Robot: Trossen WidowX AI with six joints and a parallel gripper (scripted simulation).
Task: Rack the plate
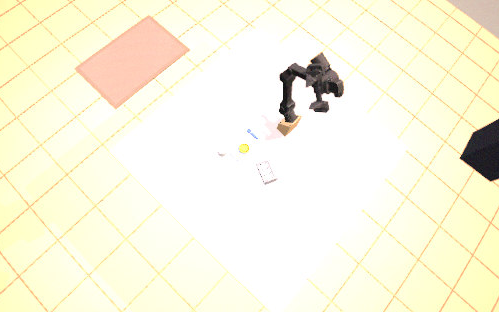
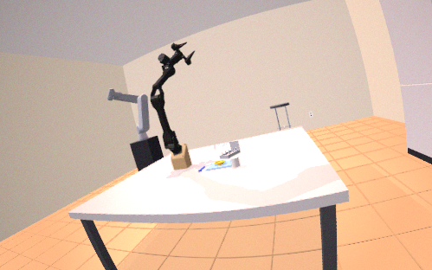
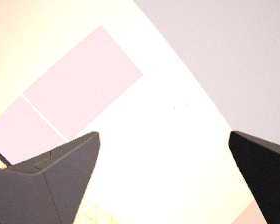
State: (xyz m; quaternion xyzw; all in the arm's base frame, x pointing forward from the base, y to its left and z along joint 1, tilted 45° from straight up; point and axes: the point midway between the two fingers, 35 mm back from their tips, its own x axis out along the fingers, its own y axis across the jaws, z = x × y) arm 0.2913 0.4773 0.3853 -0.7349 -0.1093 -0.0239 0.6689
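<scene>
Right now the yellow plate is 40 mm ahead of my gripper tip, 190 mm to the right of it and 750 mm below it. Round my gripper tip: white cup 150 mm ahead, 270 mm to the right, 750 mm below; then wire dish rack 70 mm ahead, 750 mm below; then blue spoon 70 mm behind, 220 mm to the right, 770 mm below.
</scene>
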